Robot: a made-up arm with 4 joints.
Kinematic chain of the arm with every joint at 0, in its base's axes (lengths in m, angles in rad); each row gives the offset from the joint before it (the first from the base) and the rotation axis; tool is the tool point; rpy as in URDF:
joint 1: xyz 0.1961 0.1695 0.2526 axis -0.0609 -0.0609 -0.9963
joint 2: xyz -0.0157 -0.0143 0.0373 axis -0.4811 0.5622 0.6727
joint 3: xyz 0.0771 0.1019 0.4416 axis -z
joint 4: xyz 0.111 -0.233 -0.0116 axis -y
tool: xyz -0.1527 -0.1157 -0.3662 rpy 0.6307 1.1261 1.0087
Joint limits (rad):
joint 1: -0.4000..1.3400
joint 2: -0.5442..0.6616
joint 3: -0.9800..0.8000
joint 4: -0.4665..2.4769
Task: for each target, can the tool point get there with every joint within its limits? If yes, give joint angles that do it. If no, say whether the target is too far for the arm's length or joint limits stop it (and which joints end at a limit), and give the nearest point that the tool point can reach.
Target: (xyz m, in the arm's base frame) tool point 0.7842 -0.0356 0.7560
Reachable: yes | joints -0.1545 0.0397 0.1039 2.0938
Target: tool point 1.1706 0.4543 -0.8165
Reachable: no: too far | nearest point 0.7768 0.3604 0.1372 | short by 1.036 m
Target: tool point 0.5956 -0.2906 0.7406
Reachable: yes | joints 0.4720 0.1295 0.1132 2.0192
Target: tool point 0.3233 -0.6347 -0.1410
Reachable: no: joint limits stop it (at a limit: joint 1, joint 2) | nearest point 0.4168 -0.2971 0.2525 | short by 0.527 m
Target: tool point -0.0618 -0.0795 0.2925
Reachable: yes | joints 0.6679 -0.4202 0.6445 0.7670
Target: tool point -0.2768 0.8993 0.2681
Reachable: no: joint limits stop it (at a limit: joint 2, joint 3, joint 4) | nearest point 0.0065 0.4759 0.3476 | short by 0.516 m
